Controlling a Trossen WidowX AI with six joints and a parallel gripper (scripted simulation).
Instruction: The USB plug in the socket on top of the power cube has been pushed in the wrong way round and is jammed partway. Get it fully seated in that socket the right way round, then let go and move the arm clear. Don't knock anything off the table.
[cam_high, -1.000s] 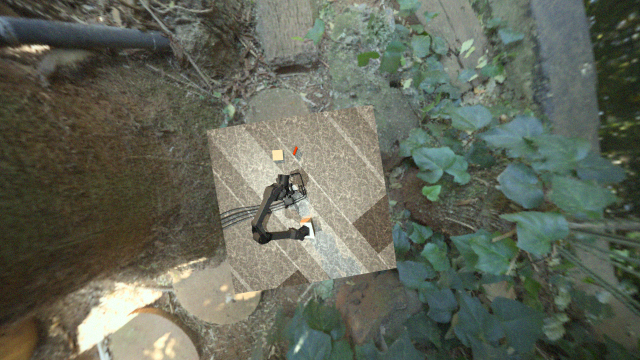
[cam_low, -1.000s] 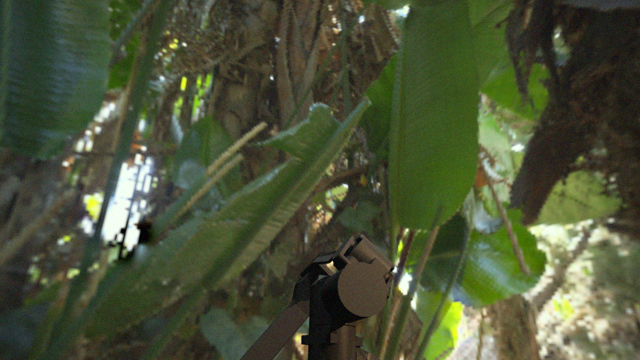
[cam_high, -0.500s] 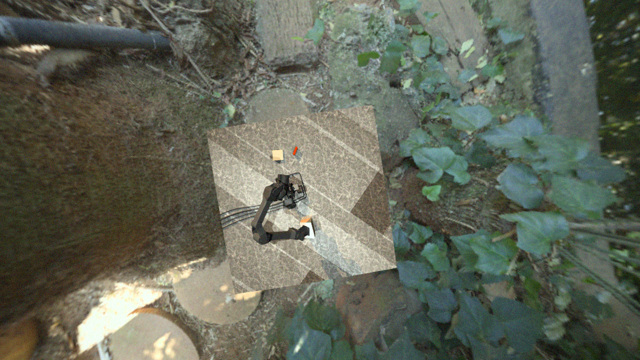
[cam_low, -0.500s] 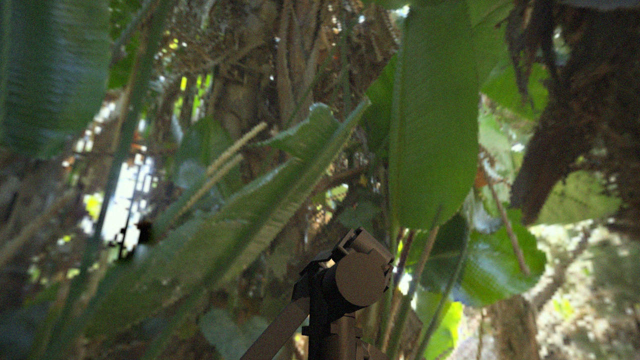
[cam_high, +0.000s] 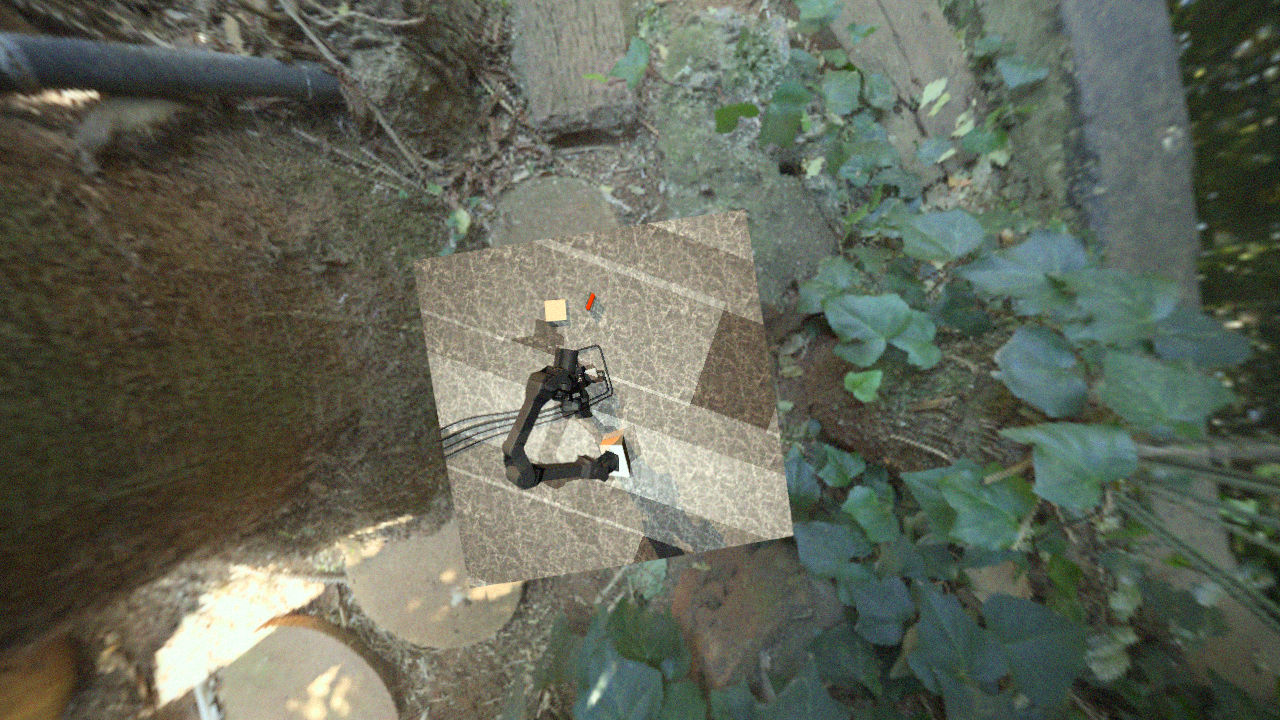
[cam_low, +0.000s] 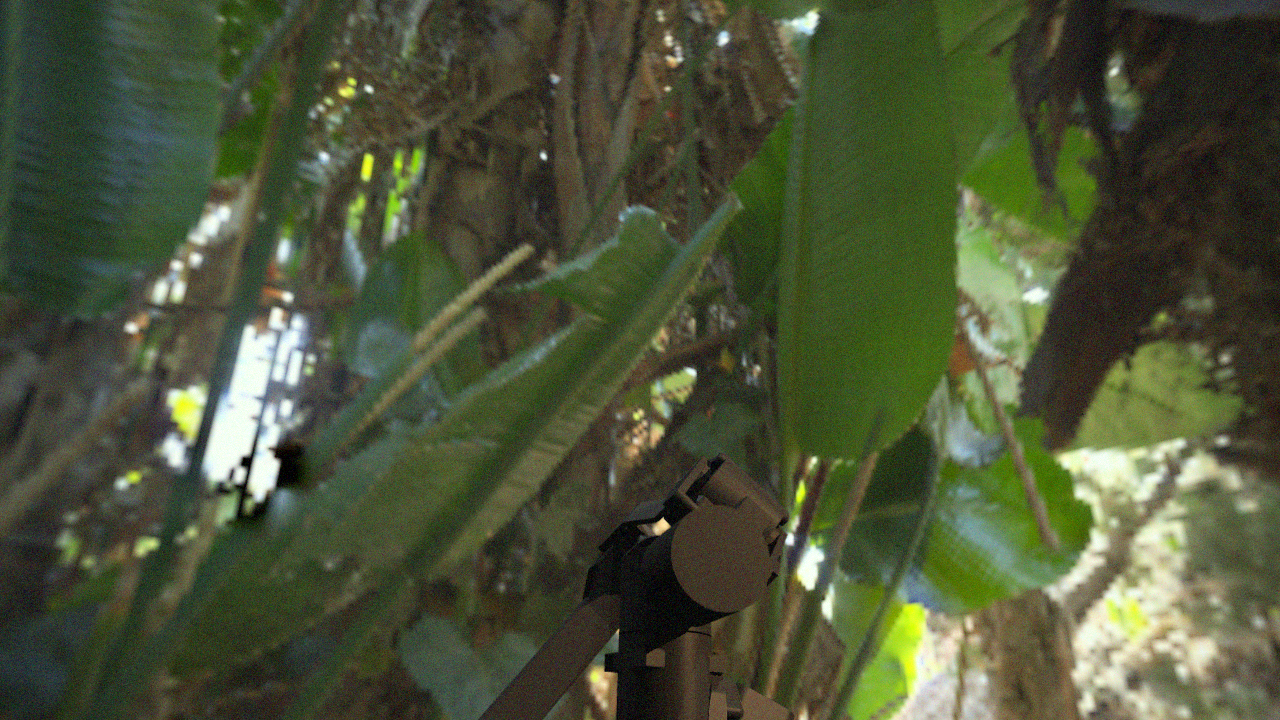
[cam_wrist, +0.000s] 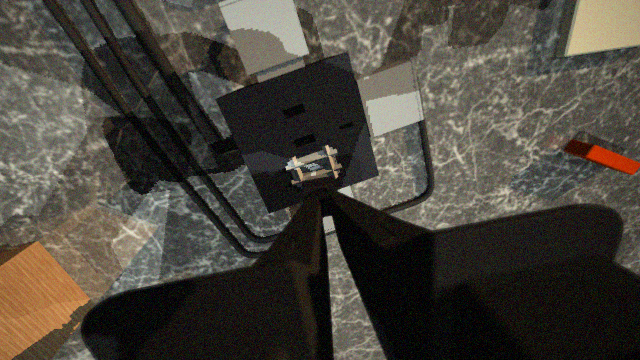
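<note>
My gripper tip is 7 cm above the socket and 1 cm to the left of it. Also, from my gripper tip: tan box: 26 cm ahead, 13 cm below, 9 cm to the left.
</note>
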